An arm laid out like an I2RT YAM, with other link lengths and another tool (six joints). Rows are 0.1 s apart.
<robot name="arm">
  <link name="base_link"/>
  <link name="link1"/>
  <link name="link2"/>
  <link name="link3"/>
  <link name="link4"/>
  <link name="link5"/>
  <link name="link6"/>
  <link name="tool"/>
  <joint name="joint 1" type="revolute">
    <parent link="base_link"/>
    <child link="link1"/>
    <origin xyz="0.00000 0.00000 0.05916"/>
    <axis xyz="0 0 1"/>
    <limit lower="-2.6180" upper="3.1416"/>
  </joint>
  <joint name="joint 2" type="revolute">
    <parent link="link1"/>
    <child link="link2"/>
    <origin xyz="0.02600 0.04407 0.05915"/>
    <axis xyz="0 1 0"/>
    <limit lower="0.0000" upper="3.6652"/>
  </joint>
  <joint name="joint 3" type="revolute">
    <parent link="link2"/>
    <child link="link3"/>
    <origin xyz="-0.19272 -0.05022 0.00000"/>
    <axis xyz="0 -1 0"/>
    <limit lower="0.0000" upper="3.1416"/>
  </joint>
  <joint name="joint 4" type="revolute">
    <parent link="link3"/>
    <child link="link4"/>
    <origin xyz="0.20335 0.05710 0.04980"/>
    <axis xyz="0 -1 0"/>
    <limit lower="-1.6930" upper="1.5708"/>
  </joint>
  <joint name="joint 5" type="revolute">
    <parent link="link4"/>
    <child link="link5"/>
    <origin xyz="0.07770 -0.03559 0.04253"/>
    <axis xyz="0 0 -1"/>
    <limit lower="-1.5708" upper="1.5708"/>
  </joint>
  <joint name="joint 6" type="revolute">
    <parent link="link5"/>
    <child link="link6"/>
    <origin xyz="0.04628 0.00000 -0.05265"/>
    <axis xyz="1 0 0"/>
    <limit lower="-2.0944" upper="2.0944"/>
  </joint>
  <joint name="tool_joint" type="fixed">
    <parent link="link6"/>
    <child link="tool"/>
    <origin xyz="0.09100 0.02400 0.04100" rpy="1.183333 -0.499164 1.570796"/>
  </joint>
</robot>
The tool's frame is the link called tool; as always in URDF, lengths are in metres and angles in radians.
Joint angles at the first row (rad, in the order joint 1, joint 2, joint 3, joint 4, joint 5, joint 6):
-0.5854, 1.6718, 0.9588, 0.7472, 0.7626, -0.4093
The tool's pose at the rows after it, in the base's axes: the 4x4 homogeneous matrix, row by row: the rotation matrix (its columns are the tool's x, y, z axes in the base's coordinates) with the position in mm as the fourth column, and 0 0 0 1 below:
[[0.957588 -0.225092 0.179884 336.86], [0.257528 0.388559 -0.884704 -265.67], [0.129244 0.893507 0.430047 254.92], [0 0 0 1]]
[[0.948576 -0.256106 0.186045 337.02], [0.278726 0.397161 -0.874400 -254.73], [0.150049 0.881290 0.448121 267.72], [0 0 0 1]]
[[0.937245 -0.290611 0.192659 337.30], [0.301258 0.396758 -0.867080 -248.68], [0.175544 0.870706 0.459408 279.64], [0 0 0 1]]
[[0.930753 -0.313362 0.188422 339.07], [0.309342 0.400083 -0.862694 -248.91], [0.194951 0.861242 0.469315 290.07], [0 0 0 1]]
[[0.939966 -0.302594 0.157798 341.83], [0.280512 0.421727 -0.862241 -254.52], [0.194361 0.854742 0.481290 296.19], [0 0 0 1]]
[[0.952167 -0.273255 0.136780 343.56], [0.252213 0.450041 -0.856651 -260.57], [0.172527 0.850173 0.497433 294.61], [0 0 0 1]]
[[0.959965 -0.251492 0.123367 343.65], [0.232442 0.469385 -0.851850 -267.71], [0.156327 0.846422 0.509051 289.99], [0 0 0 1]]
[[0.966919 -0.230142 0.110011 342.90], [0.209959 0.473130 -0.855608 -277.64], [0.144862 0.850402 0.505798 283.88], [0 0 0 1]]
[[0.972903 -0.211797 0.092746 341.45], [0.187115 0.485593 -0.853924 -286.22], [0.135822 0.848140 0.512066 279.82], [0 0 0 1]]
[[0.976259 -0.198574 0.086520 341.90], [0.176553 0.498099 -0.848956 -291.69], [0.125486 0.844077 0.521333 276.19], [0 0 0 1]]
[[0.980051 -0.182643 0.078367 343.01], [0.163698 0.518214 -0.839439 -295.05], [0.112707 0.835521 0.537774 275.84], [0 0 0 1]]
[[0.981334 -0.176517 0.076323 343.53], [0.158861 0.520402 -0.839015 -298.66], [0.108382 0.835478 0.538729 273.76], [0 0 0 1]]
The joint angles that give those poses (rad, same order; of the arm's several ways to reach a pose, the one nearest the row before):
-0.5461, 1.6208, 0.9354, 0.7697, 0.7681, -0.4280
-0.5226, 1.5778, 0.9267, 0.7656, 0.7716, -0.4281
-0.5125, 1.5464, 0.9347, 0.7451, 0.7602, -0.4140
-0.5123, 1.5452, 0.9675, 0.7279, 0.7537, -0.4050
-0.5123, 1.5822, 1.0166, 0.7399, 0.7853, -0.4259
-0.5181, 1.6263, 1.0354, 0.7939, 0.8081, -0.4718
-0.5322, 1.6658, 1.0413, 0.8468, 0.8129, -0.5030
-0.5525, 1.7012, 1.0569, 0.8602, 0.8146, -0.5104
-0.5701, 1.7368, 1.0692, 0.8945, 0.8190, -0.5284
-0.5812, 1.7701, 1.0784, 0.9333, 0.8169, -0.5494
-0.5860, 1.8016, 1.0922, 0.9803, 0.8219, -0.5850
-0.5929, 1.8188, 1.1025, 0.9878, 0.8192, -0.5893

